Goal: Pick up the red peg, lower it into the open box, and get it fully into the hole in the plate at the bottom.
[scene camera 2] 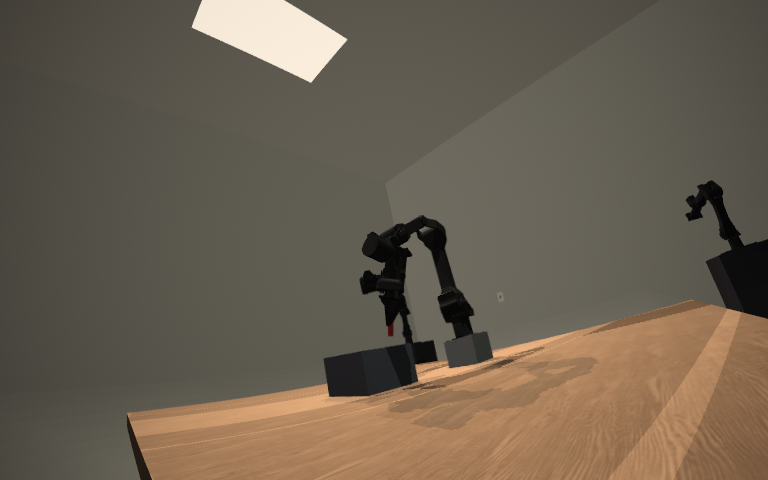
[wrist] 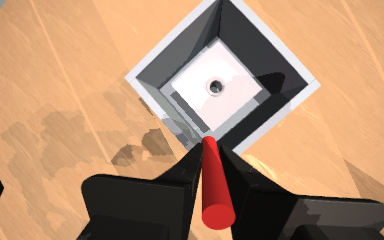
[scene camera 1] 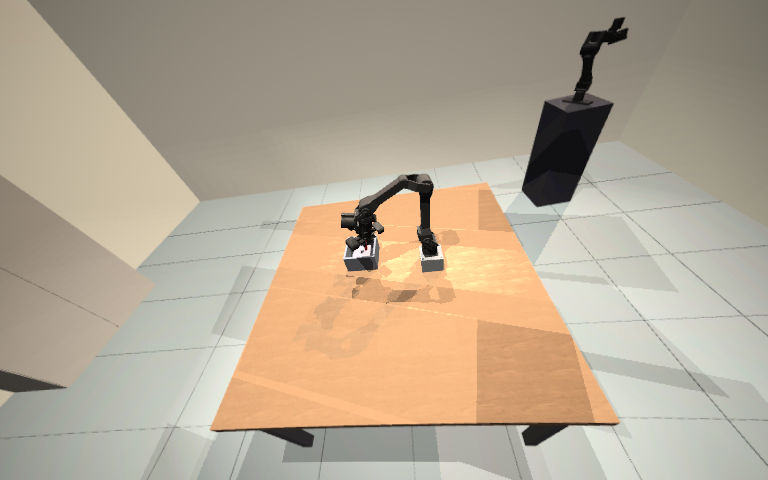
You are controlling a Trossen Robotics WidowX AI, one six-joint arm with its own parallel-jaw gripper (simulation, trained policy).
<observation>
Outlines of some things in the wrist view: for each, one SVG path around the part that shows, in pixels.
The gripper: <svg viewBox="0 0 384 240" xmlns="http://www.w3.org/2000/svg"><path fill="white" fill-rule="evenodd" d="M0 181L1 196L2 192L4 191L4 187L2 182ZM220 146L219 155L236 219L230 228L232 240L384 240L383 235L380 233L384 228L383 202L380 203L377 200L374 201L368 198L293 194L269 177L264 176L226 145ZM203 143L197 143L173 167L152 180L115 176L107 173L100 173L86 178L81 184L81 192L90 221L76 240L188 240L201 175Z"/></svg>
A red peg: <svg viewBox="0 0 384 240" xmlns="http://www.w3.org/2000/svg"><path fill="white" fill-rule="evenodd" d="M206 136L201 141L204 149L201 167L202 221L210 229L224 230L232 226L236 215L227 188L227 180L216 141L213 137Z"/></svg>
A grey box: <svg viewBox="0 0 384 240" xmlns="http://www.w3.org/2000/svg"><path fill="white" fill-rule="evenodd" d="M210 88L210 90L213 93L219 92L219 89L217 87ZM204 0L175 26L124 78L139 93L140 97L188 152L197 143L201 143L204 137L211 136L216 141L218 152L221 145L226 145L240 156L241 153L285 118L297 105L300 105L316 89L319 89L321 85L308 71L306 66L295 57L292 51L242 0ZM219 42L262 90L249 99L245 105L216 130L212 131L172 84Z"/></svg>
</observation>
